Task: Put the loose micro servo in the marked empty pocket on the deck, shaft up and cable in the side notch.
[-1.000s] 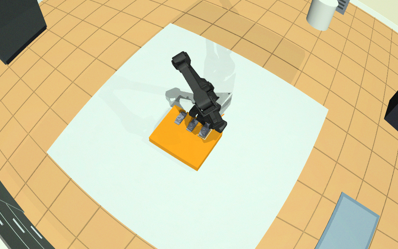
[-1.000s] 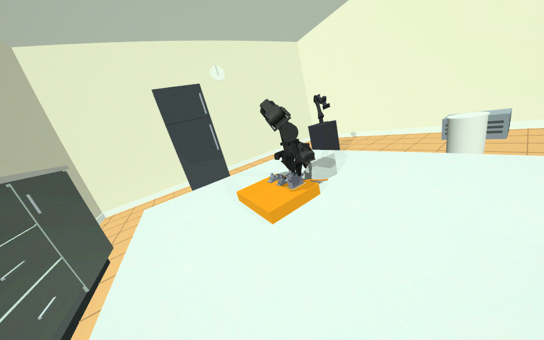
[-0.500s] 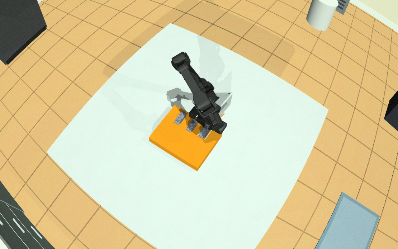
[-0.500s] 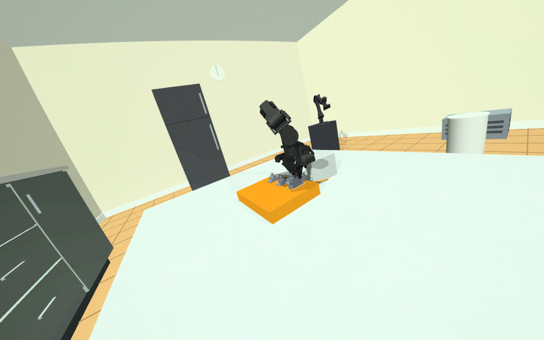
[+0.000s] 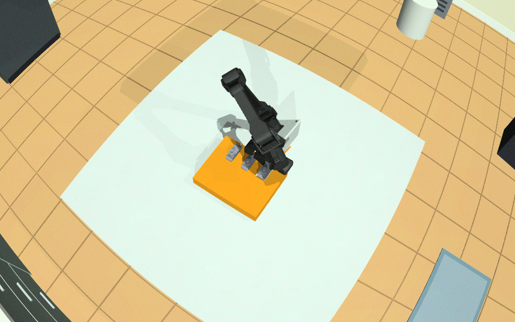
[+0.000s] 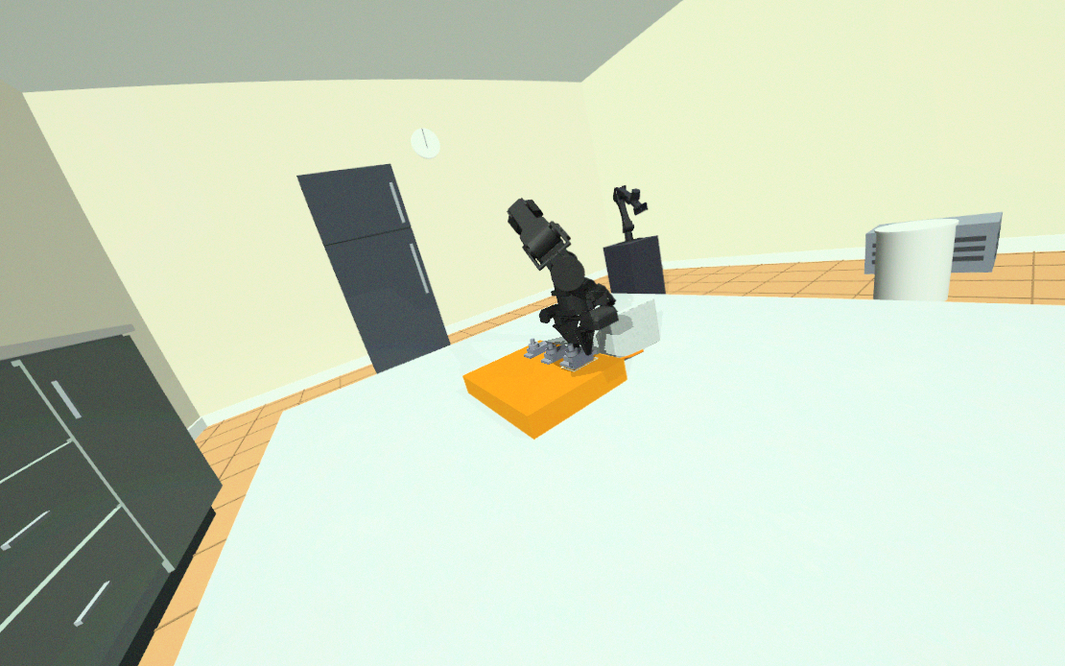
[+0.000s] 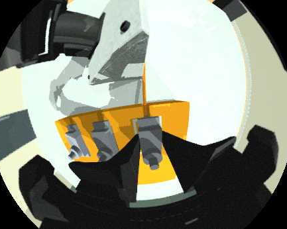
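The orange deck lies 130 mm ahead of my gripper tip, 60 mm to the right of it and 40 mm below it.
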